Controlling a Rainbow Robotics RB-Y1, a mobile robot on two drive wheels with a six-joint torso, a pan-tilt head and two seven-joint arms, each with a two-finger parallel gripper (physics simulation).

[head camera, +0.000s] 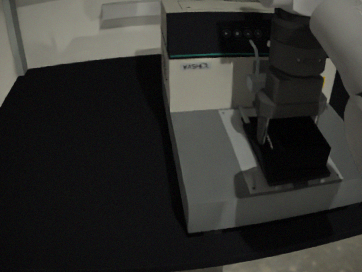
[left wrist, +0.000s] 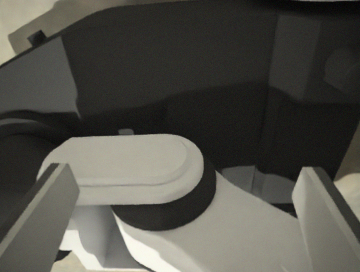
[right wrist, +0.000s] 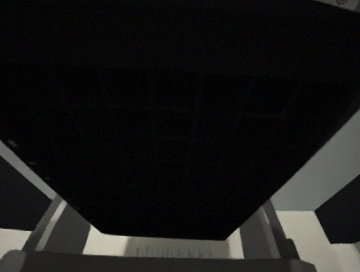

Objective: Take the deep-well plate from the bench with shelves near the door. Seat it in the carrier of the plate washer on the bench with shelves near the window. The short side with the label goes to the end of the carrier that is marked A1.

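Frame: origin at the robot's base, x up, y ahead, z left, level; metres.
Seen in the pictures: left gripper, between the fingertips: (left wrist: 182, 179).
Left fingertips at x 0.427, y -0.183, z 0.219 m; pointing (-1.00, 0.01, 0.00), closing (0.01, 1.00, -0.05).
Offsets run from my left fingertips to a thing's top centre. "pt": to the spot under its first point. Level surfaces: height alone.
The black deep-well plate @(dz -0.439, dx +0.638, dy +0.478 m) (head camera: 301, 146) (right wrist: 165, 150) is between the fingers of my right gripper (head camera: 290, 128) (right wrist: 164, 231), which is shut on it. In the head view it is over the black carrier @(pt dz -0.403, dx +0.583, dy +0.416 m) (head camera: 280, 179), whose left and front rims show beside and below it. A small pale mark shows on the plate's left side. Whether the plate rests fully in the carrier is too dark to tell, and no A1 mark can be read. The washer @(dz -0.432, dx +0.683, dy +0.735 m) (head camera: 200, 90) stands behind. My left gripper (left wrist: 182, 179) is open and empty, with pale robot parts beyond its fingers.
The washer's grey base @(pt dz -0.292, dx +0.569, dy +0.490 m) (head camera: 200, 160) extends around the carrier, with a pale strip @(pt dz -0.361, dx +0.569, dy +0.520 m) (head camera: 237, 145) along the carrier's left. A bent grey tube @(pt dz -0.404, dx +0.702, dy +0.596 m) (head camera: 256, 55) rises just left of my right wrist. The black bench top @(dx +0.488 m) (head camera: 90, 160) lies at the left.
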